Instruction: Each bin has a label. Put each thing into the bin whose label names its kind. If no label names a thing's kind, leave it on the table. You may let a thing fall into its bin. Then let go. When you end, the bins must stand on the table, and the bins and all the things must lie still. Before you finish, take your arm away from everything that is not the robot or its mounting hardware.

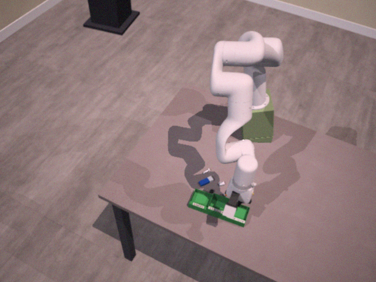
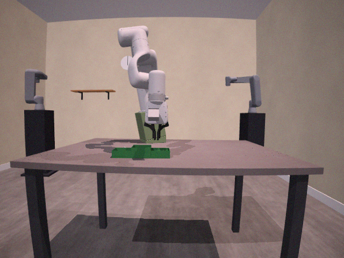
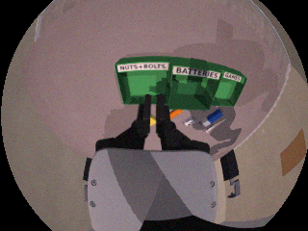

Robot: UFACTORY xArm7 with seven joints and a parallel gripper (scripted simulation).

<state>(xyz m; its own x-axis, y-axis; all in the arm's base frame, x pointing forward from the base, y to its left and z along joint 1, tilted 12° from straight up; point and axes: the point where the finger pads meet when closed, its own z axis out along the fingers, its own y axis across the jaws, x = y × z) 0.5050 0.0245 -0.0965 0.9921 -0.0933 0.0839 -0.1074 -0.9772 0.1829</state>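
My hand is 9 cm past the orange thing, 9 cm above it and 4 cm to the left of it. Round my hand: black round piece (12 cm to the right, 9 cm below, 8 cm behind); yellow piece (12 cm behind, 9 cm below, 3 cm to the left); grey thing (13 cm behind, 9 cm to the right, 9 cm below).
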